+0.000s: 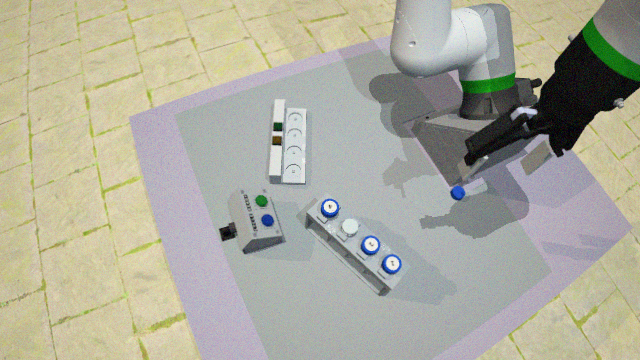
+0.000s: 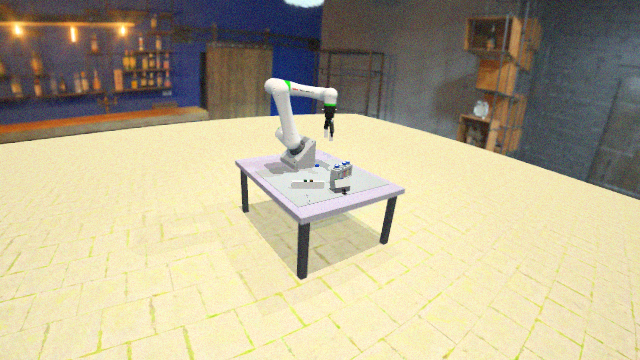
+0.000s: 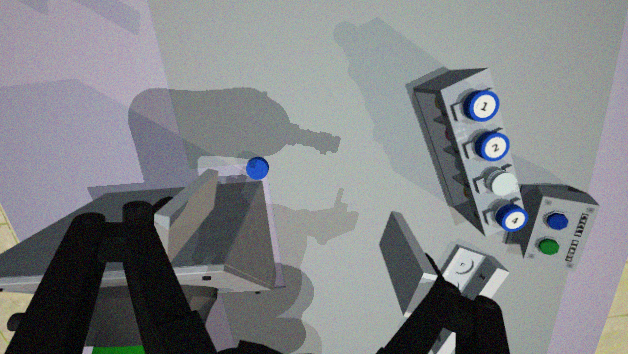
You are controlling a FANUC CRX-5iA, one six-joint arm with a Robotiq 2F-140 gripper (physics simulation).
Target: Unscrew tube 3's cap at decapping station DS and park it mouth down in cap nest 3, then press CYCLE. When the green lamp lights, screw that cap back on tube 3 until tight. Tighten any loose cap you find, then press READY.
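Places are measured from the arm's base along level axes (x back, y up, z left), in centimetres.
Where they show: gripper, fingertip midpoint: (image 1: 494, 170) (image 2: 328, 139) (image 3: 302, 209); arm's base, link origin: (image 1: 490, 111) (image 2: 297, 148).
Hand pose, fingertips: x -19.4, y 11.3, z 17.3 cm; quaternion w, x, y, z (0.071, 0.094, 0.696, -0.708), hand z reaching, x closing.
Note:
Each offset is from my fingertips to the top centre of the thing. "spot": to the spot under its first point.
My gripper (image 1: 504, 162) (image 2: 328, 136) (image 3: 302, 209) is open and empty, high above the table near the robot base. A loose blue cap {dx +7.7, dy -23.4, dz -4.3 cm} (image 1: 457, 193) (image 2: 317, 165) (image 3: 257, 168) lies by the base's corner; no number shows on it. In station DS (image 1: 314, 210) (image 3: 475, 82), tube 3 {dx -24.6, dy -12.9, dz -3.0 cm} (image 1: 349, 227) (image 3: 503, 184) is uncapped. Cap 1 {dx -20.1, dy -12.7, dz +6.4 cm} (image 1: 391, 263) (image 3: 482, 106), cap 2 {dx -22.3, dy -12.7, dz +1.7 cm} (image 1: 370, 245) (image 3: 493, 146) and cap 4 {dx -26.8, dy -12.4, dz -7.7 cm} (image 1: 330, 207) (image 3: 512, 218) sit on their tubes; their tightness cannot be told. The cap nest strip {spot: dx -25.7, dy -23.7, dz -24.6 cm} (image 1: 303, 161) holds no caps. The green lamp {dx -29.2, dy -19.5, dz -33.7 cm} (image 1: 278, 126) looks dark.
The button box {dx -40.8, dy -16.4, dz -13.4 cm} (image 1: 250, 242) stands beside the station, with the blue CYCLE button {dx -38.7, dy -17.4, dz -11.1 cm} (image 1: 267, 220) (image 3: 557, 220) and the green READY button {dx -38.6, dy -17.4, dz -15.6 cm} (image 1: 261, 200) (image 3: 549, 246). An amber lamp {dx -30.6, dy -19.5, dz -29.9 cm} (image 1: 277, 140) sits beside the green one. The grey robot pedestal (image 1: 437, 145) (image 3: 245, 225) rises right beside the loose cap.

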